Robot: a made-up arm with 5 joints. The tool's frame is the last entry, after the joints. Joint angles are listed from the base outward. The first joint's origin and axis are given. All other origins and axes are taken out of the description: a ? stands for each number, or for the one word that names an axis. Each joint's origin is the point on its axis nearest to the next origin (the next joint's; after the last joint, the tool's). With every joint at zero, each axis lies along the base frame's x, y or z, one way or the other. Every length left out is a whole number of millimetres.
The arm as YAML. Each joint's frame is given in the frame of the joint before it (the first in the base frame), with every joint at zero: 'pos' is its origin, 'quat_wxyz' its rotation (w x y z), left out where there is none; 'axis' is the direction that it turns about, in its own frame. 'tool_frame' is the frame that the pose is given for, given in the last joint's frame.
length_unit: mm
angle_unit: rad
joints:
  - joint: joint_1
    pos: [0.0, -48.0, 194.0]
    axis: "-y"
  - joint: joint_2
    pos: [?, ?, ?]
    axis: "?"
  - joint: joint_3
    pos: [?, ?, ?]
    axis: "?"
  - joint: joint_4
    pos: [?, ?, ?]
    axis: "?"
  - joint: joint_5
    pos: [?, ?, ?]
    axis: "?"
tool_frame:
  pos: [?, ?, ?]
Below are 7 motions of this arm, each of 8 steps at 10 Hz.
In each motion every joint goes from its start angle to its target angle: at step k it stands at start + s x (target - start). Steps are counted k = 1, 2, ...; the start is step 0. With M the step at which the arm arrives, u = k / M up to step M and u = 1 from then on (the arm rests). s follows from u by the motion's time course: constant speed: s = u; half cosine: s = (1 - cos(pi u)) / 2; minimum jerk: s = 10 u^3 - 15 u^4 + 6 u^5.
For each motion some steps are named. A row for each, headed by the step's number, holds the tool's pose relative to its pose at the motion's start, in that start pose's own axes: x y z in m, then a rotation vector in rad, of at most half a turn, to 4 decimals.
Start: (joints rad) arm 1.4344 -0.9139 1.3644 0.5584 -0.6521
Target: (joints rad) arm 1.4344 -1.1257 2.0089 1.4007 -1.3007
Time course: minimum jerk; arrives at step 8
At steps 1, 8:
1: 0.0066 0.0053 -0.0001 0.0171 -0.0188 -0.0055
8: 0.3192 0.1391 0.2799 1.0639 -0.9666 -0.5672

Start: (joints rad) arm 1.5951 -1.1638 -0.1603 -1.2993 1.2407
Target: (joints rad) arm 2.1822 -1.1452 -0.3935 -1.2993 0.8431
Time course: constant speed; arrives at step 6
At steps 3, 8:
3: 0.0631 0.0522 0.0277 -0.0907 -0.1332 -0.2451
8: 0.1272 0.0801 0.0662 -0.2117 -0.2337 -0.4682

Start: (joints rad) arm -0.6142 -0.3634 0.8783 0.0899 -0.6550
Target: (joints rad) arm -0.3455 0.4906 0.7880 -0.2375 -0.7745
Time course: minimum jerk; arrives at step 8
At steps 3, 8:
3: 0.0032 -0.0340 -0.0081 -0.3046 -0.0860 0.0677
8: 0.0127 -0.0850 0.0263 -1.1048 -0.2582 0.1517

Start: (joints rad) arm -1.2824 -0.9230 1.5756 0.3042 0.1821
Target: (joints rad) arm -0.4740 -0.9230 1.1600 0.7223 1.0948
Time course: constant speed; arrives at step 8
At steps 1, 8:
1: -0.0820 0.0035 -0.0098 0.0304 0.1316 0.0889
8: -0.5256 -0.2879 0.0774 -0.1365 1.1108 0.6708

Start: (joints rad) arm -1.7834 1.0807 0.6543 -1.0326 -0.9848
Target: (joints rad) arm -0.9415 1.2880 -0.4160 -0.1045 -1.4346
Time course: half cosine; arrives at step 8
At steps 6, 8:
6: -0.0183 0.3508 0.0465 0.6320 0.3829 -1.2090
8: 0.0052 0.3913 0.0617 0.6948 0.4719 -1.4505

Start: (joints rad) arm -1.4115 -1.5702 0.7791 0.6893 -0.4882
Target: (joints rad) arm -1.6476 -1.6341 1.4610 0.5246 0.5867
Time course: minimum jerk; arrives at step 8
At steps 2, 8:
2: -0.0136 0.0069 -0.0010 0.0185 0.0480 0.0291
8: -0.1011 -0.0181 0.0174 -0.0060 0.4000 0.2333

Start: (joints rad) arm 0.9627 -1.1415 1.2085 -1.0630 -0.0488
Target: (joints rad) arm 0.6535 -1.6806 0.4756 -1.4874 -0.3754
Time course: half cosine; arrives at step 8
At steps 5, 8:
5: 0.1001 -0.0156 -0.0958 0.2259 -0.0684 0.4968
8: 0.1517 0.0288 -0.1347 0.3705 -0.2134 0.6907

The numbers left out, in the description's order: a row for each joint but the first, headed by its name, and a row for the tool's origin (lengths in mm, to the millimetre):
joint_2: xyz -110.0 0.0 -23.0, axis -z
joint_3: xyz -294.0 135.0 0.0, axis -y
joint_4: xyz -50.0 0.0 35.0, axis +x
joint_5: xyz 0.0 -76.0 -4.0, axis +y
tool: xyz 21.0 0.0 -371.0

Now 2 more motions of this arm.
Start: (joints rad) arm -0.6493 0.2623 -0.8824 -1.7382 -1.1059
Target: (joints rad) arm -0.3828 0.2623 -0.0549 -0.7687 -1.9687
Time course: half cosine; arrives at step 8
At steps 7, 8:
7: 0.0302 -0.1968 0.2770 -1.0306 -1.0403 -1.0043
8: 0.0209 -0.1945 0.2972 -1.0908 -1.0898 -1.0242

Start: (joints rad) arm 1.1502 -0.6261 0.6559 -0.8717 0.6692
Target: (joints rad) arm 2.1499 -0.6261 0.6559 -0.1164 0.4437
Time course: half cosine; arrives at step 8
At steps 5, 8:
5: 0.3286 0.2563 -0.1474 0.2215 -0.7539 0.0048
8: 0.5001 0.3240 -0.1305 0.2464 -1.1006 0.0703

